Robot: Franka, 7 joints.
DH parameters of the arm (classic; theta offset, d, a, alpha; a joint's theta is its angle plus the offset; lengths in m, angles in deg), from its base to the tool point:
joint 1: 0 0.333 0 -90
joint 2: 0 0 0 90
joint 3: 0 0.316 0.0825 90
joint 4: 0 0 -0.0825 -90
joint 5: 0 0.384 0 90
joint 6: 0 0 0.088 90
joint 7: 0 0.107 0 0
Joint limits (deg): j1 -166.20..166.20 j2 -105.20..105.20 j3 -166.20..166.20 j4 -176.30..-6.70 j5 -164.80..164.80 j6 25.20..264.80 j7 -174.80..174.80
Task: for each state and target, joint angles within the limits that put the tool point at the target. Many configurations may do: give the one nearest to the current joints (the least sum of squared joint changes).
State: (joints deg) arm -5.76 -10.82 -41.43 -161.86 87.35 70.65 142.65
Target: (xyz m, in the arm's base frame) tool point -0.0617 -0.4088 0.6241
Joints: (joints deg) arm -36.12 -36.74 -63.68 -129.75 97.05 68.55 142.65
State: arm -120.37 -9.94 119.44 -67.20 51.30 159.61 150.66
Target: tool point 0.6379 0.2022 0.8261
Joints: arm -127.57 -30.55 123.82 -54.46 48.89 156.17 150.66
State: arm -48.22 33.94 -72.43 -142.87 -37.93 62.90 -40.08
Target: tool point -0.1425 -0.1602 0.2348
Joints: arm -42.42 31.49 -59.56 -156.94 -27.57 64.42 -40.08
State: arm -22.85 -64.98 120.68 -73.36 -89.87 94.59 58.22
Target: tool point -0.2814 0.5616 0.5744
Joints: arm -6.20 -52.18 105.88 -85.46 -82.85 73.00 58.22
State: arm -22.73 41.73 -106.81 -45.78 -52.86 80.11 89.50
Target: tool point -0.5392 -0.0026 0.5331
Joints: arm -40.23 -6.23 -127.73 -98.53 -45.13 72.89 89.50
